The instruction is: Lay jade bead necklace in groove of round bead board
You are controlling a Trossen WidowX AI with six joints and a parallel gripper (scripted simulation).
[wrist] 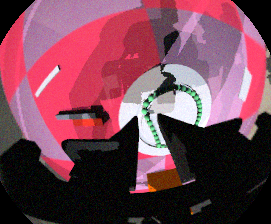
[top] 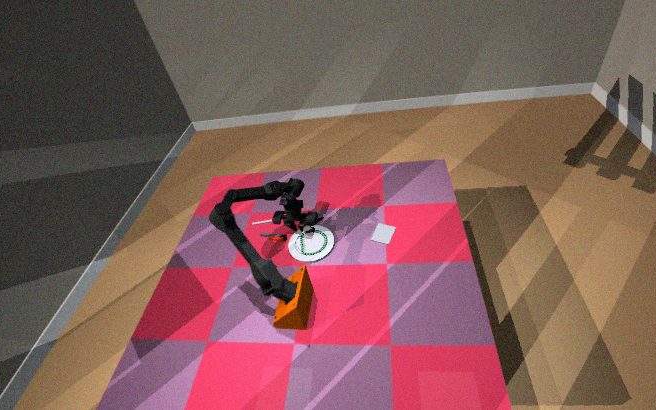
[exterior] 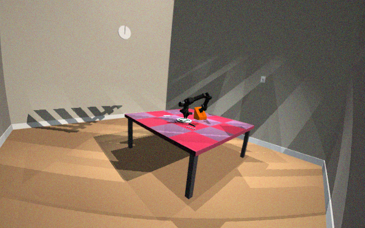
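Now: the round white bead board 5 cm to the right of my gripper tip, 4 cm below it and 4 cm behind it. Round my gripper tip: red-handled tool 13 cm to the left, 4 cm below, 1 cm ahead; then flat grey pad 36 cm to the right, 4 cm below; then thin white rod 20 cm to the left, 11 cm ahead, 4 cm below.
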